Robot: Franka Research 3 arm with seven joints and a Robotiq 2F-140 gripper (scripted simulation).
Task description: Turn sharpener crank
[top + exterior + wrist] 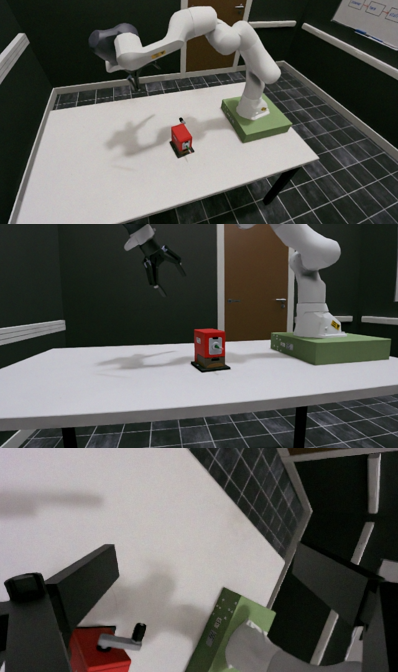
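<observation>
Right now my hand is 21 cm above the black knob, 16 cm to the right of it and 13 cm past it. From my hand the other things lie so: crank: 21 cm below, 17 cm to the left, 12 cm behind.
</observation>
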